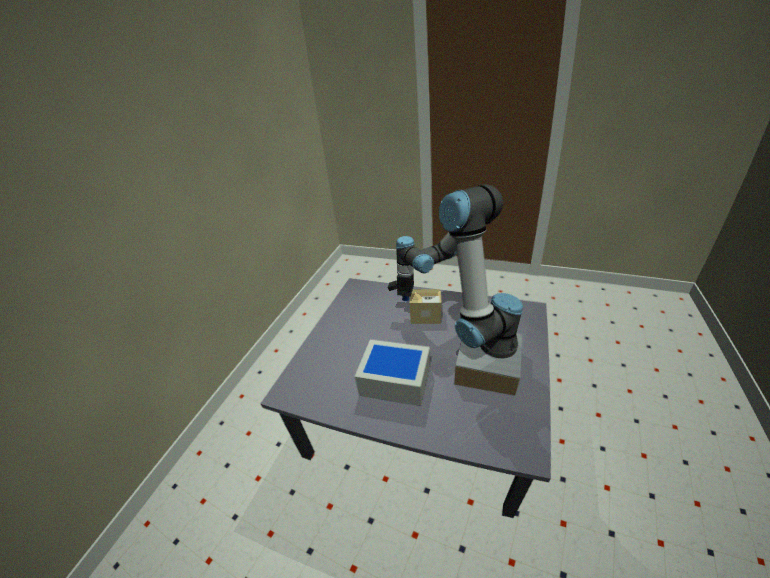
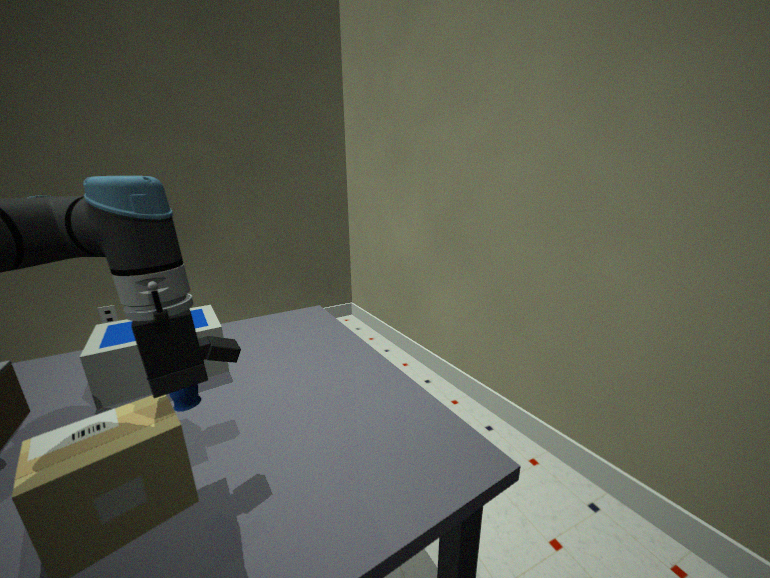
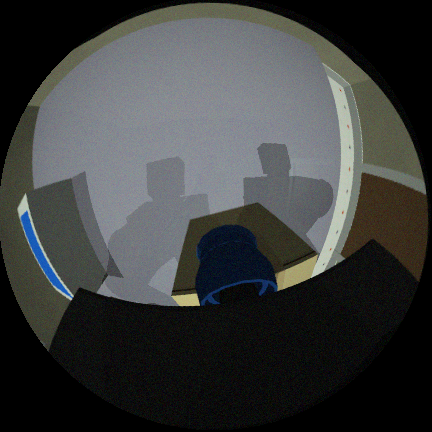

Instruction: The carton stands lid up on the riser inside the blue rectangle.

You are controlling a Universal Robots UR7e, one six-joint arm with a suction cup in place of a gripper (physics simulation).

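Places are measured from the arm's base along level axes (x left, y back, z up), in millimetres.
Pixels of known places: hand, tool point: (image 1: 405,298) (image 2: 187,403) (image 3: 227,251); arm's base, link origin: (image 1: 498,344).
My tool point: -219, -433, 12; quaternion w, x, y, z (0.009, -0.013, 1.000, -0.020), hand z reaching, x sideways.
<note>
For each thing: its top centre in the pictures, then the offset to it from my tool point, as dx, dy, dz. Level surfaces: height alone.
- tan carton, top centre: (image 3: 253,320) (image 2: 104,432) (image 1: 425,295) -25, +90, +10
- grey riser, top centre: (image 3: 39,257) (image 2: 158,325) (image 1: 393,361) +391, +41, +0
- blue rectangle, top centre: (image 3: 39,257) (image 2: 158,325) (image 1: 393,361) +391, +41, +0
- purple-grey table, surface height: dz -120
The tan carton (image 1: 425,307) (image 2: 105,491) (image 3: 250,221) stands on the table with its barcode lid up, at the far side near the arm. My blue suction cup (image 1: 405,297) (image 2: 184,398) (image 3: 229,250) points down just past the carton's top edge, beside its corner. It is not on the lid and holds nothing. The grey riser (image 1: 389,389) (image 2: 111,373) (image 3: 56,225) stands apart from the carton, nearer the table's middle. The blue rectangle (image 1: 393,361) (image 2: 114,334) (image 3: 38,250) on its top is bare.
The purple-grey table (image 1: 472,422) (image 2: 323,404) (image 3: 181,100) carries the arm's base block (image 1: 487,373) to the right of the riser. The table's edge and the tiled floor lie close beyond the cup, towards the wall.
</note>
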